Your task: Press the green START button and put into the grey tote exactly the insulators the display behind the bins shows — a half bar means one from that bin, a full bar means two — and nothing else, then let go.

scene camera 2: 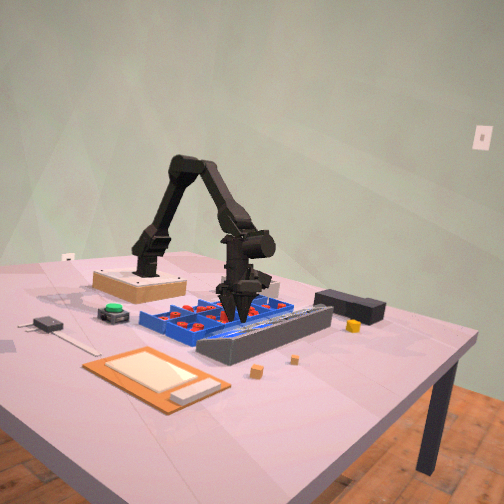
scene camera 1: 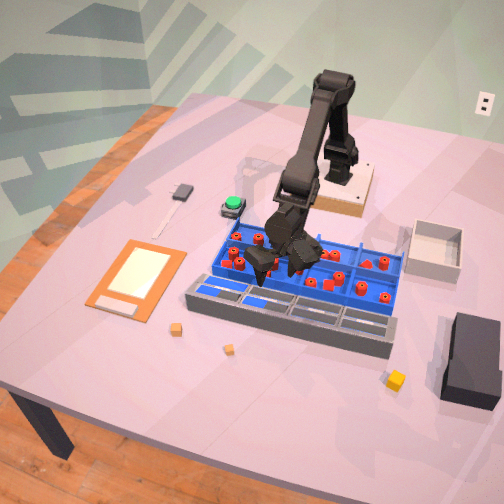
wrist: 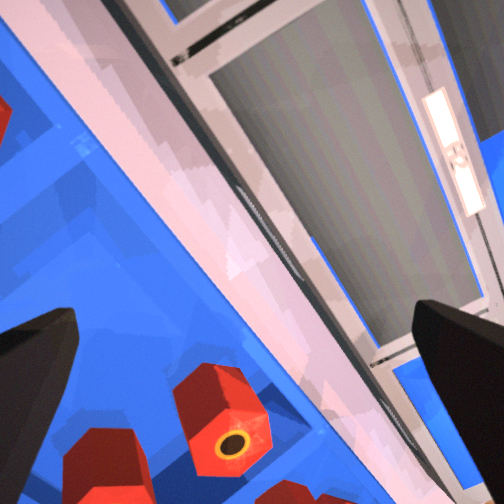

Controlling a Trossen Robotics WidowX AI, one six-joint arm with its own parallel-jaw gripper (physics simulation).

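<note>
My gripper (scene camera 1: 280, 268) is open and empty, low over the second blue bin (scene camera 1: 283, 266) from the left, fingers pointing down. It also shows in scene camera 2 (scene camera 2: 236, 312). In the wrist view, red hexagonal insulators (wrist: 222, 421) lie on the blue bin floor between my fingertips (wrist: 250, 370). The blue bin row (scene camera 1: 305, 270) holds several red insulators. The grey display strip (scene camera 1: 290, 308) lies in front of the bins. The green START button (scene camera 1: 233, 205) sits left of the bins. The grey tote (scene camera 1: 436, 250) stands at the right and looks empty.
An orange tray with a white sheet (scene camera 1: 137, 278) lies at the left. A black box (scene camera 1: 472, 358) is at the right front. Small yellow and orange cubes (scene camera 1: 396, 380) lie in front of the display. The arm's base plate (scene camera 1: 338, 190) is behind the bins.
</note>
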